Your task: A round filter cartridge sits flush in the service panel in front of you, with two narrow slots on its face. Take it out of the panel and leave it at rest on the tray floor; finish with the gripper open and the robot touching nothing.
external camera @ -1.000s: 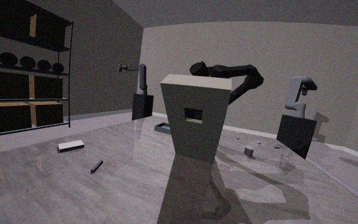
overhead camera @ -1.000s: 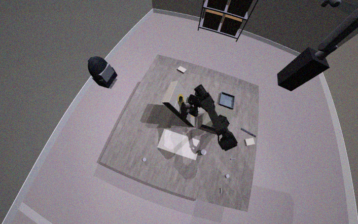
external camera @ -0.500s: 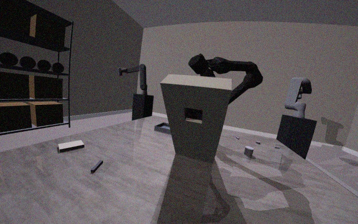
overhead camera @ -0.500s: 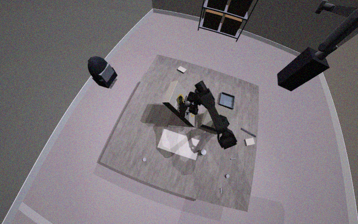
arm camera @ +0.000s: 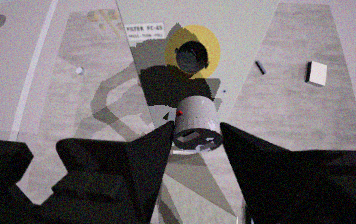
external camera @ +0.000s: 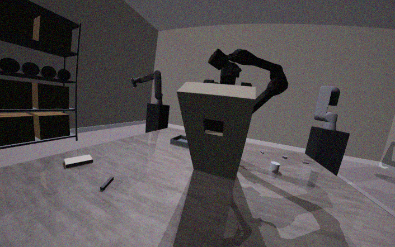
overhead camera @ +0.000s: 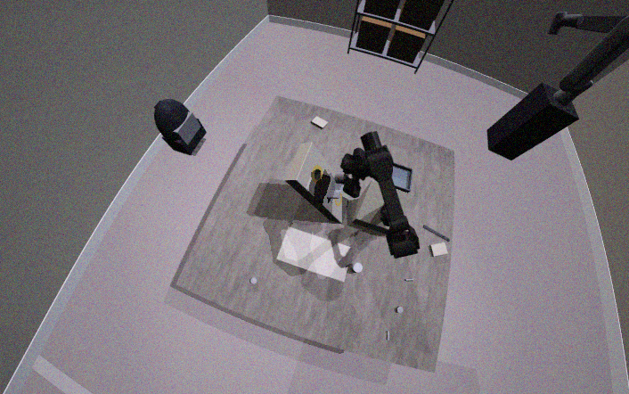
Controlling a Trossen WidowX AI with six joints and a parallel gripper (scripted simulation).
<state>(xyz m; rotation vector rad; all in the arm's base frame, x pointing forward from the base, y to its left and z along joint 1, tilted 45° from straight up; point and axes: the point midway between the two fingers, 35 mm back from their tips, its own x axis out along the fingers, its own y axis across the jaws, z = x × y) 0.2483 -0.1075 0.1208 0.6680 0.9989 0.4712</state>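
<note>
Right now my gripper tip is 31 cm past the tray, 30 cm to the left of it and 28 cm above it. From my gripper tip the other things lie so: round filter cartridge: right at my gripper tip; service panel: 7 cm ahead, 1 cm to the left, 11 cm below.
</note>
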